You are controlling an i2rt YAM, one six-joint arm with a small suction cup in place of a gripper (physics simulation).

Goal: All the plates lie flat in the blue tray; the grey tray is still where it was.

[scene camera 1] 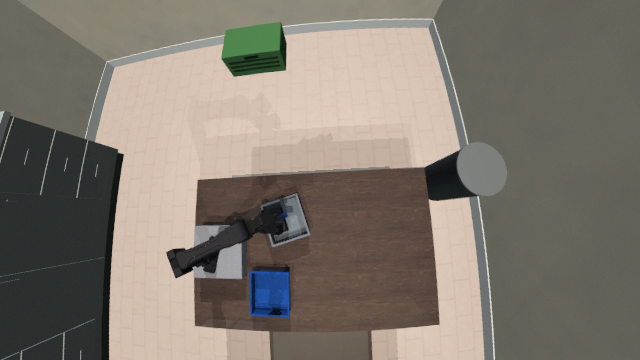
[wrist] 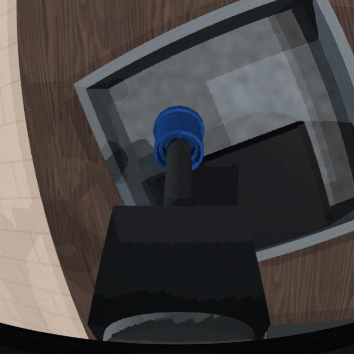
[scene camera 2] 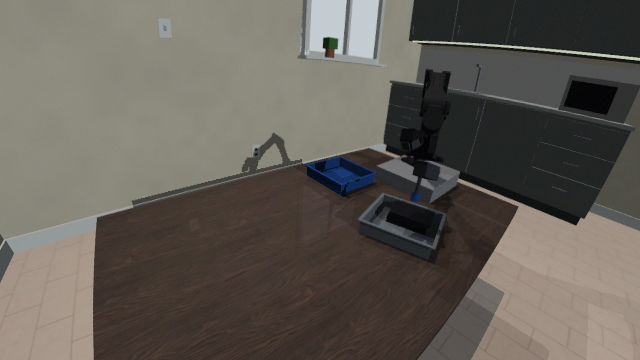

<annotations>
blue tray: scene camera 1; scene camera 2; not seen in the wrist view (out of frame)
grey tray: scene camera 1; wrist 245, 75; scene camera 2
same spot on blue tray: (scene camera 2: 339, 174) = (scene camera 1: 267, 296)
same spot on grey tray: (scene camera 2: 373, 223) = (scene camera 1: 296, 233)
</annotations>
